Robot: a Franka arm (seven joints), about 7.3 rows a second.
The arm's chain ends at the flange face. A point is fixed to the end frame.
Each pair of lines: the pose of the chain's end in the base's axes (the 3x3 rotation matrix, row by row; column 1 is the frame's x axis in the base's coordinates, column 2 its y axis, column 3 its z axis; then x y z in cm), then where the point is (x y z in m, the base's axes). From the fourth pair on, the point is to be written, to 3 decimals.
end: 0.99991 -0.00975 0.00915; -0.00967 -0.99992 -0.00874; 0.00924 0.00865 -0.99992; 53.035 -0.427 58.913
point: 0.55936 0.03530 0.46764
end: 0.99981 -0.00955 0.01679; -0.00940 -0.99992 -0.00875; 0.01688 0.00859 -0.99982; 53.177 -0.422 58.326
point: 0.56169 0.03536 0.46199
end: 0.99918 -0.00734 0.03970; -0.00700 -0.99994 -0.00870; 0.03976 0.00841 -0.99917; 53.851 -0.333 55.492
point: 0.57111 0.03632 0.43437
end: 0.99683 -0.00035 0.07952; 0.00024 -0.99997 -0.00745; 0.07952 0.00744 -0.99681; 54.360 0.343 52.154
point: 0.581 0.043 0.402
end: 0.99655 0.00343 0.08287; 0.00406 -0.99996 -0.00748; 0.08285 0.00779 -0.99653; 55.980 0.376 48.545
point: 0.597 0.044 0.366
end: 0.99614 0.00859 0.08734; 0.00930 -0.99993 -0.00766; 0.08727 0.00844 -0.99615; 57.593 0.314 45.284
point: 0.614 0.043 0.334
